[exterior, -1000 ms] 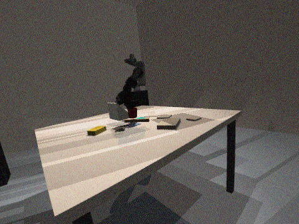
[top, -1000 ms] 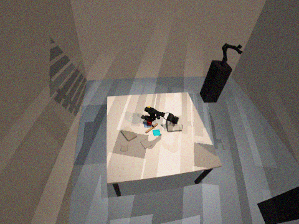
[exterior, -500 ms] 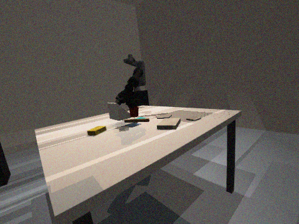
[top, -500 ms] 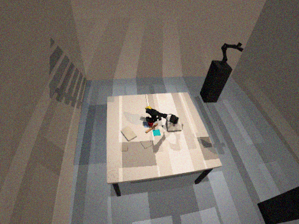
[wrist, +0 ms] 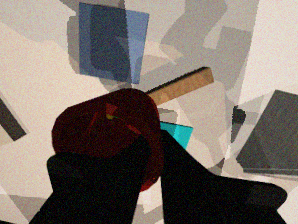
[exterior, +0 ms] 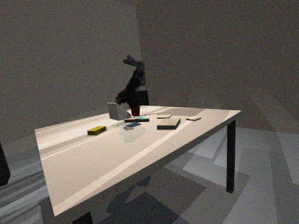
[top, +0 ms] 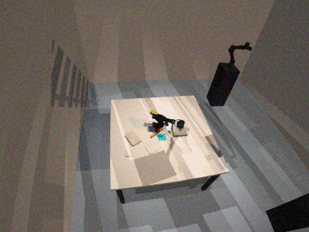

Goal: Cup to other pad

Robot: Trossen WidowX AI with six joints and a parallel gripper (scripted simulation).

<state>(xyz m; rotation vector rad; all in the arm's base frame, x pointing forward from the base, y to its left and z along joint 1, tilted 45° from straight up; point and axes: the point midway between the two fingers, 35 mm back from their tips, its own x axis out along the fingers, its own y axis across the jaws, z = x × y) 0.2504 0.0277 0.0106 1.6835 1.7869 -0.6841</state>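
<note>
My gripper tip is 100 mm above the cyan pad, 70 mm to the right of it and 30 mm past it. Also, from my gripper tip: wooden bar: 90 mm below, 30 mm ahead; then blue pad: 100 mm below, 80 mm ahead, 60 mm to the right; then red cup: 30 mm ahead.
</note>
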